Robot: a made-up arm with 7 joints. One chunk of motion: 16 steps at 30 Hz.
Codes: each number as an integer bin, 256 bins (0 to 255) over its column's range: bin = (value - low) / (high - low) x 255, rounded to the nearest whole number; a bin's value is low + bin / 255 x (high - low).
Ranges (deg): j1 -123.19..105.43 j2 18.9..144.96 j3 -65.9..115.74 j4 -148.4..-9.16 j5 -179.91..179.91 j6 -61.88..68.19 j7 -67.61..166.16
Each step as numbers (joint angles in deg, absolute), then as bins.
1 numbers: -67.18 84.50 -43.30 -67.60 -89.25 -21.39 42.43
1 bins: 62 133 32 148 64 79 120
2 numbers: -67.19 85.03 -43.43 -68.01 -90.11 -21.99 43.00
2 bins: 62 134 32 147 64 78 121
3 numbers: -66.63 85.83 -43.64 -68.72 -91.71 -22.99 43.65
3 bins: 63 135 31 146 63 76 121
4 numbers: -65.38 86.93 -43.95 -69.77 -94.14 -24.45 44.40
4 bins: 64 138 31 144 61 73 122
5 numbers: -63.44 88.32 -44.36 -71.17 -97.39 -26.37 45.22
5 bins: 67 140 30 141 58 70 123
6 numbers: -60.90 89.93 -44.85 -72.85 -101.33 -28.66 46.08
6 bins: 69 144 30 138 56 65 124
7 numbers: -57.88 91.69 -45.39 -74.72 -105.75 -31.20 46.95
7 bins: 73 147 29 135 53 60 125
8 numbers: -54.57 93.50 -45.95 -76.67 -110.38 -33.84 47.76
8 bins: 77 151 28 131 49 55 126
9 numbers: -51.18 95.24 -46.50 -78.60 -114.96 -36.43 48.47
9 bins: 80 154 27 128 46 50 127
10 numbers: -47.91 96.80 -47.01 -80.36 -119.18 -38.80 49.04
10 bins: 84 158 27 125 43 45 127
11 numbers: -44.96 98.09 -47.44 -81.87 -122.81 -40.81 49.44
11 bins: 87 160 26 122 40 41 128
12 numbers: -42.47 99.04 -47.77 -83.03 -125.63 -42.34 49.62
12 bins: 90 162 25 120 38 38 128
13 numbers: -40.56 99.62 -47.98 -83.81 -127.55 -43.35 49.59
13 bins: 92 163 25 118 37 36 128
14 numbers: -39.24 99.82 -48.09 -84.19 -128.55 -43.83 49.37
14 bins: 94 164 25 118 36 35 128
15 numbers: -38.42 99.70 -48.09 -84.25 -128.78 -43.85 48.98
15 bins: 95 163 25 117 36 35 127
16 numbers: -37.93 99.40 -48.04 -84.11 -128.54 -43.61 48.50
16 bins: 95 163 25 118 36 36 127
